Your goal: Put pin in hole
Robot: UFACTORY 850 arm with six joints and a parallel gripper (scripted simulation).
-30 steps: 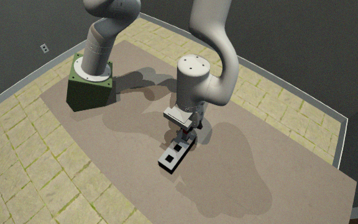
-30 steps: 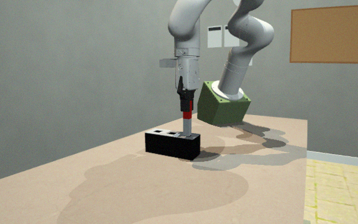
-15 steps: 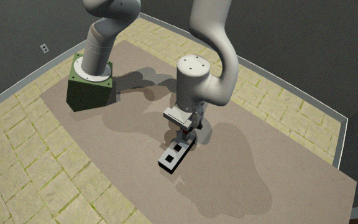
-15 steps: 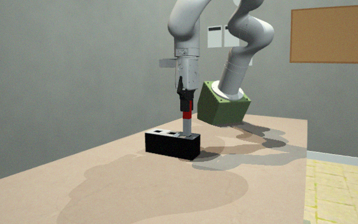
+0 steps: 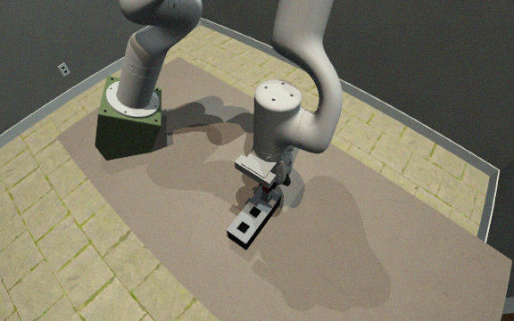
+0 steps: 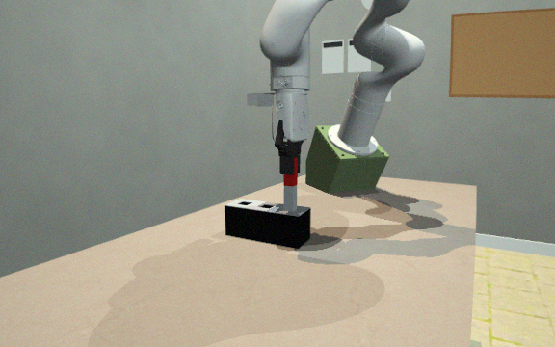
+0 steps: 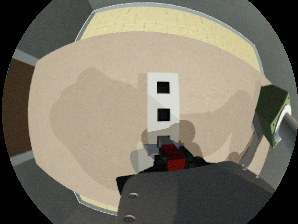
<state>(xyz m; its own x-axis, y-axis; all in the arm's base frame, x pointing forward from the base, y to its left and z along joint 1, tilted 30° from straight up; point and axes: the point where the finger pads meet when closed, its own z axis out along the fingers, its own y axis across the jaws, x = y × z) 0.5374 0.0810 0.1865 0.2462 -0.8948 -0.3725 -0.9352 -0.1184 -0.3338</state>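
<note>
The pin is 20 mm below my hand. Round my hand: black block (140 mm below, 60 mm to the right, 10 mm ahead).
</note>
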